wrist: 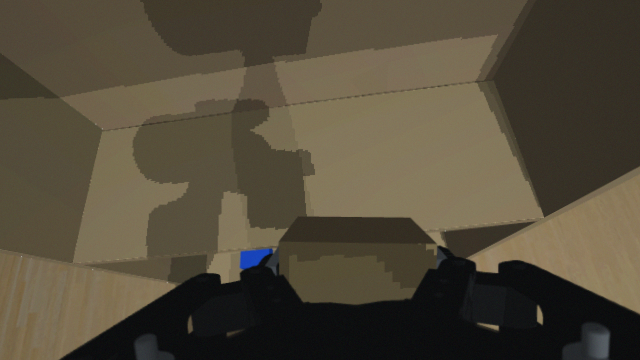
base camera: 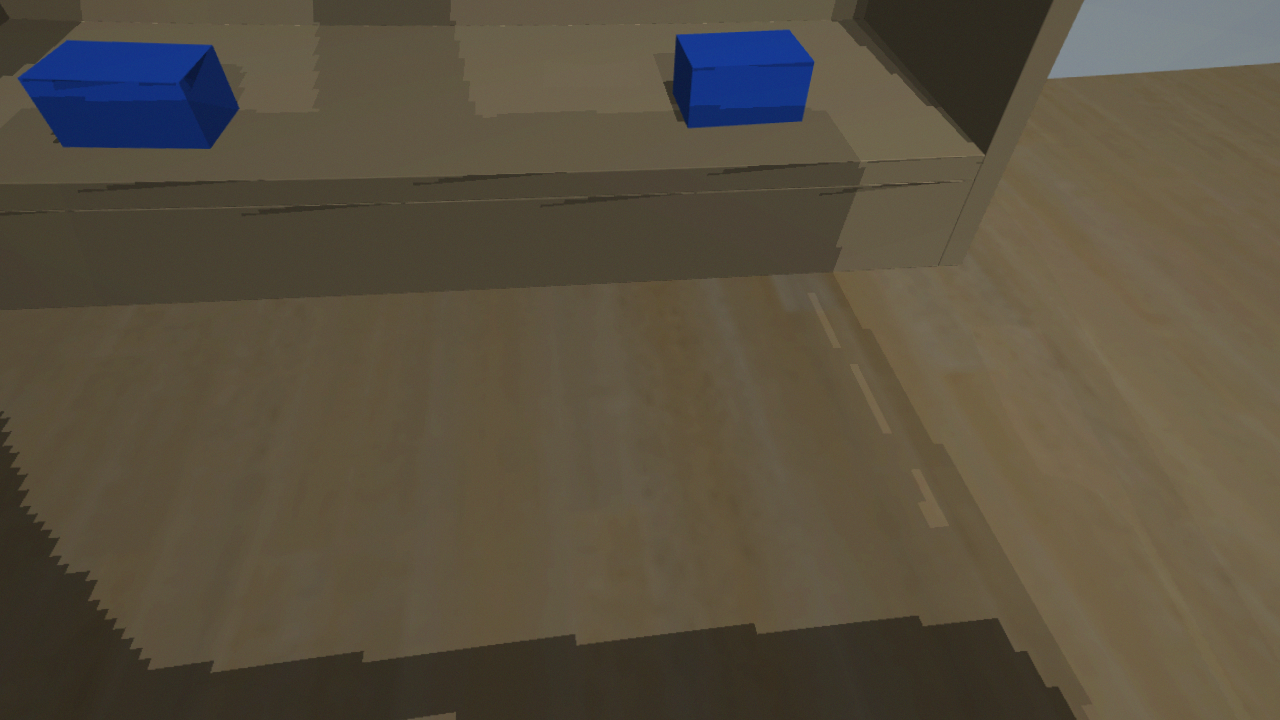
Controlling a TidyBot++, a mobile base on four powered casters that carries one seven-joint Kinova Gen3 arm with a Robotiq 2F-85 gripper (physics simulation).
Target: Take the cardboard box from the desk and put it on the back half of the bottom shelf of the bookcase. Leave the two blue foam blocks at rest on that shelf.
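Frame: origin at the arm's base, x left, y back, z up, level; metres.
Seen in the pictures: gripper, fingertip midpoint: (wrist: 353,259).
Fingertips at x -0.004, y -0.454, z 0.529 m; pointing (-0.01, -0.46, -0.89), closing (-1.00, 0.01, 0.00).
Note:
Offsets run from my fingertips to a thing's top centre. Level surfaces: height alone.
The brown cardboard box {dx +0.002, dy +0.029, dz +0.047 m} (wrist: 357,272) is between the fingers of my gripper (wrist: 353,259), which is shut on it, at the bottom middle of the wrist view. The box is held in front of the bookcase (wrist: 565,100) (base camera: 1021,116), its far side overlapping the front edge of the middle shelf in that view. In the base view, two blue foam blocks stand apart on the bottom shelf {dz -0.825 m} (base camera: 554,147): one block {dx +0.298, dy -0.143, dz -0.780 m} (base camera: 134,116) at the left, the other block {dx -0.122, dy -0.175, dz -0.780 m} (base camera: 747,89) right of the middle. Part of one blue block (wrist: 254,258) shows beside the left finger in the wrist view. The desk does not show.
The middle shelf (wrist: 400,160) spans the wrist view beyond the box, with arm-shaped shadows on its left part. The bookcase's side panels bound it on both sides. The wooden floor {dz -0.925 m} (base camera: 554,429) (wrist: 40,300) lies in front of the bookcase, with dark shadows on it in the base view.

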